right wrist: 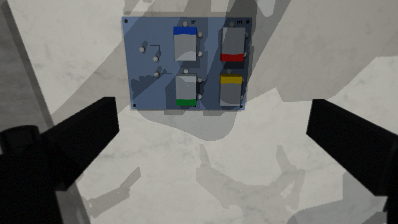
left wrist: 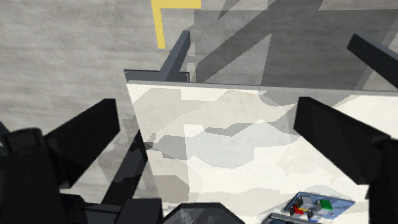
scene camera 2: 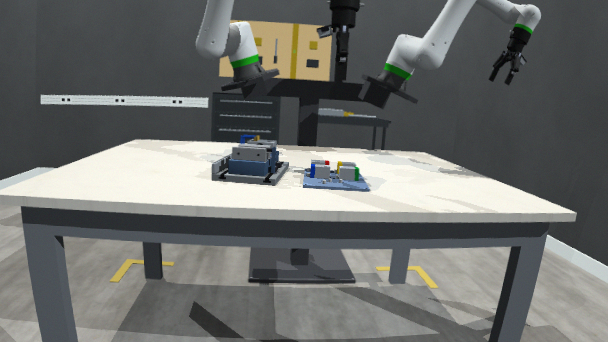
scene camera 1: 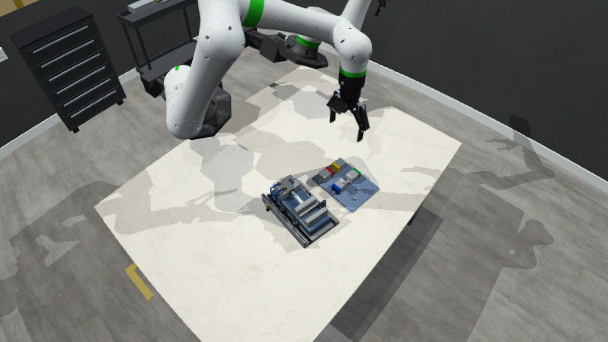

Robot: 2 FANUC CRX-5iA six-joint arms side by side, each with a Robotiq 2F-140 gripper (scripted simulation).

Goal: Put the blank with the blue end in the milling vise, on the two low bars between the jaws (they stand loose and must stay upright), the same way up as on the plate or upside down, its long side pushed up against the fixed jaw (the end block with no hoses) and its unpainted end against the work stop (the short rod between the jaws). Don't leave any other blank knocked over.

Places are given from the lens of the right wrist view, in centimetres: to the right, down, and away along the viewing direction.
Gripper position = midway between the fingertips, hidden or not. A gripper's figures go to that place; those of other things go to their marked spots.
right gripper (right wrist: 212, 115): 1, 0, 15
red-ended blank (right wrist: 232, 38): 6, -14, 39
